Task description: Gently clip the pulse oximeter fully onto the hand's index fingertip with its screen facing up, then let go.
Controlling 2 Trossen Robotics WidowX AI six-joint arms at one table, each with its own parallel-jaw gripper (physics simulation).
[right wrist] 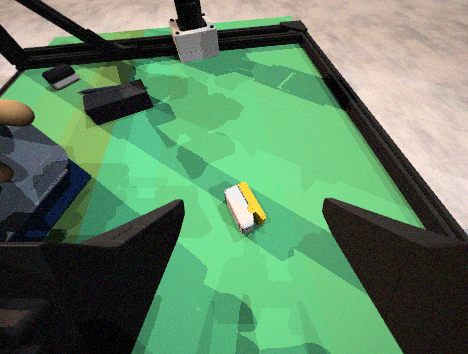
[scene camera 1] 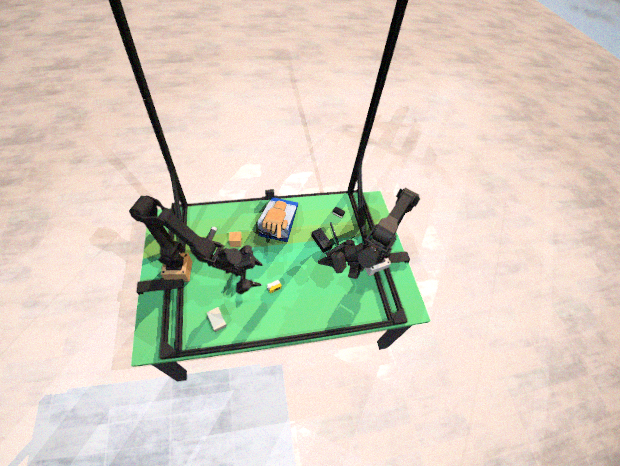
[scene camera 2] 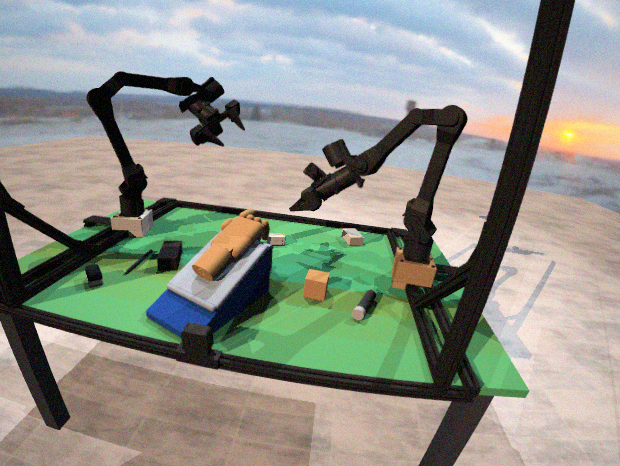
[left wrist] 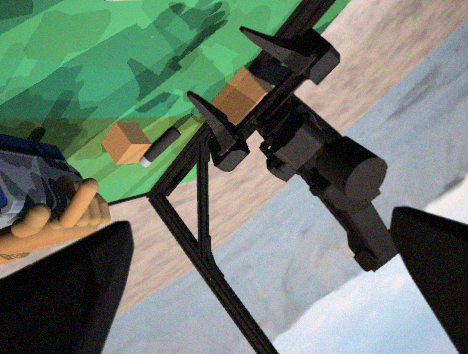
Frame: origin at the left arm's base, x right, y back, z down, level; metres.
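Seen in the pictures: left gripper, between the fingertips: [scene camera 1: 322,258] [scene camera 2: 234,137] [left wrist: 262,227]; right gripper, between the fingertips: [right wrist: 253,205] [scene camera 1: 262,274] [scene camera 2: 293,206] [left wrist: 213,62]; left arm's base, origin of its link: [right wrist: 191,23] [scene camera 2: 132,213]; right arm's base, origin of its link: [scene camera 1: 174,263] [scene camera 2: 415,257].
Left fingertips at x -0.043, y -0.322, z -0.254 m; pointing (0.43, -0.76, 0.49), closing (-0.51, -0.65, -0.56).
Note:
Offsets run from my left fingertips to a thing's top centre. "pt": to the spot under its first point.
The white-and-yellow pulse oximeter @(dz +0.280, dx +0.085, dy -0.150 m) [scene camera 1: 274,286] [scene camera 2: 277,239] [right wrist: 245,207] lies on the green table, apart from the hand, its white and yellow parts side by side. The orange-tan hand [scene camera 1: 275,215] [scene camera 2: 231,245] rests on a blue wedge @(pt dz +0.256, dx +0.409, dy -0.099 m) [scene camera 2: 255,280] with a pale top; one finger stretches beyond the others in scene camera 1. My right gripper [scene camera 1: 260,274] [scene camera 2: 296,207] [left wrist: 213,62] [right wrist: 253,205] is open and empty, above the table near the oximeter. My left gripper [scene camera 1: 323,255] [scene camera 2: 233,137] [left wrist: 262,227] is open and empty, raised high on its own side.
An orange cube @(dz +0.262, dx +0.367, dy -0.243 m) [scene camera 1: 235,239] [scene camera 2: 316,284] and a dark cylinder @(dz +0.285, dx +0.427, dy -0.349 m) [scene camera 2: 364,304] [left wrist: 162,144] lie beside the wedge. A pale block @(dz +0.282, dx +0.027, dy -0.415 m) [scene camera 1: 216,319] [scene camera 2: 352,236] lies farther off. A black box @(dz +0.277, dx +0.235, dy +0.139 m) [scene camera 2: 169,255] [right wrist: 117,104], a pen @(dz +0.303, dx +0.262, dy +0.219 m) [scene camera 2: 138,262] and a small black item @(dz +0.280, dx +0.363, dy +0.290 m) [scene camera 1: 338,212] [scene camera 2: 93,275] lie on the wedge's other side.

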